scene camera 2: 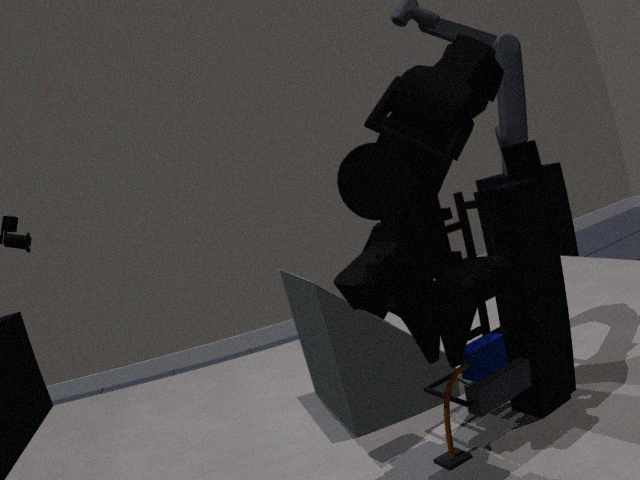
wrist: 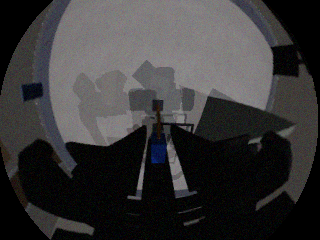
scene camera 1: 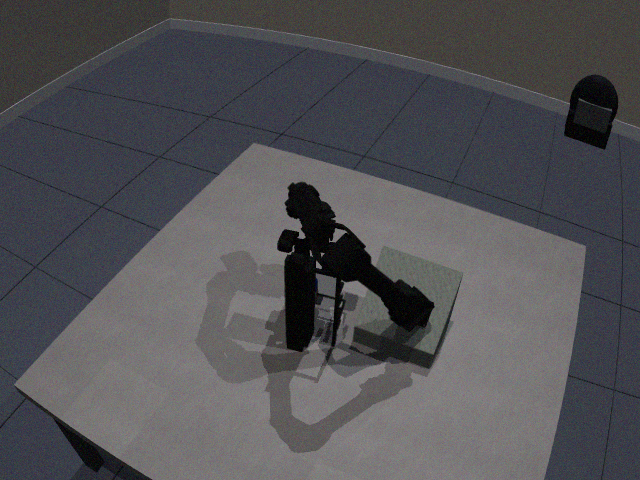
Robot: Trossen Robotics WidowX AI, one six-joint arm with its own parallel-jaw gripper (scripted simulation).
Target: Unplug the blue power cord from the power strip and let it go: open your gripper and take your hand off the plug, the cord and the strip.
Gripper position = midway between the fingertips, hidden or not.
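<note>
There's a blue plug (scene camera 2: 484, 356), and there's the gripper (scene camera 2: 444, 364). You get the gripper in scene camera 1 (scene camera 1: 315, 271) too, and in the wrist view (wrist: 158, 128).
</note>
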